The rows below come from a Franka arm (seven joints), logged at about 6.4 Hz.
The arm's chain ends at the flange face. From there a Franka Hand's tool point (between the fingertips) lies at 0.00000 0.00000 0.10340 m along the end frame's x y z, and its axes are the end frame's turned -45 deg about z.
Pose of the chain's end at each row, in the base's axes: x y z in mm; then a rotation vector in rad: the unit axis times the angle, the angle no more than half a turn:
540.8 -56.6 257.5 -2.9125 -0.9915 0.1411
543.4 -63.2 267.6 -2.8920 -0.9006 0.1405
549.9 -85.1 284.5 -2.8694 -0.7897 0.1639
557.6 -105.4 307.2 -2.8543 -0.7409 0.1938
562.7 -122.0 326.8 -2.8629 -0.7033 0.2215
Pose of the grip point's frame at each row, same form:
529.8 -53.6 154.7 -2.2899 -2.0117 0.0931
530.9 -55.3 165.3 -2.3083 -1.9230 0.0658
534.6 -72.1 183.1 -2.3283 -1.8118 0.0589
539.8 -90.3 206.5 -2.3291 -1.7584 0.0726
543.3 -107.2 226.3 -2.3463 -1.7237 0.0983

